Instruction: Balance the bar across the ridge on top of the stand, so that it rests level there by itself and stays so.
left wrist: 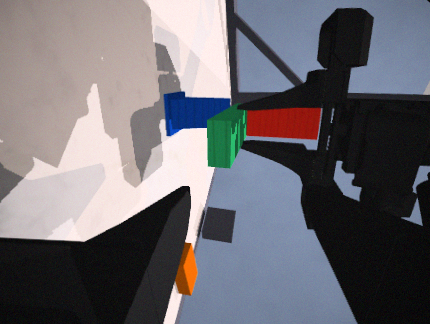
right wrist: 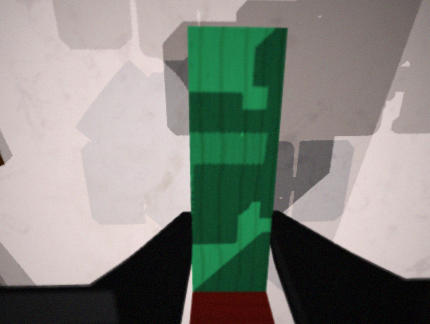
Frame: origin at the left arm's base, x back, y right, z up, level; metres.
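Seen in the pictures: left gripper, between the fingertips: (left wrist: pixel 248 194); right gripper, between the fingertips: (left wrist: pixel 237 125) (right wrist: pixel 230 220).
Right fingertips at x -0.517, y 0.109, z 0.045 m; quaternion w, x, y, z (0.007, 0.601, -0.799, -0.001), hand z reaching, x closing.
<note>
Offsets run from my right fingertips to a thing's top centre. "spot": to the spot under its first point. Level surfaces: height alone.
A long green piece (left wrist: pixel 219 144) (right wrist: pixel 225 115), which I take for the bar, has a red part {spot: dy +0.010, dx -0.029, dz +0.049 m} (left wrist: pixel 285 123) (right wrist: pixel 231 307) joining it at one end. My right gripper (left wrist: pixel 237 125) (right wrist: pixel 230 220) is shut on it; the red part runs back between the fingers. In the left wrist view a blue upright {dy -0.006, dx -0.019, dz -0.009 m} (left wrist: pixel 202 113) with a wider foot, which looks like the stand, is on the side toward the table. The green piece hides its upper end; I cannot tell whether they touch, and no ridge shows. My left gripper (left wrist: pixel 248 194) is open and empty, apart from these pieces.
An orange block {dy +0.172, dx +0.062, dz -0.055 m} (left wrist: pixel 187 270) shows near the table edge in the left wrist view, partly behind a left finger. A dark grey square {spot: dy +0.200, dx -0.035, dz -0.037 m} (left wrist: pixel 219 225) is beyond the edge. The pale table {dz -0.071 m} (left wrist: pixel 60 45) (right wrist: pixel 45 200) carries broad shadows. A dark frame bar {spot: dy -0.004, dx -0.441, dz +0.030 m} (left wrist: pixel 267 47) stands behind.
</note>
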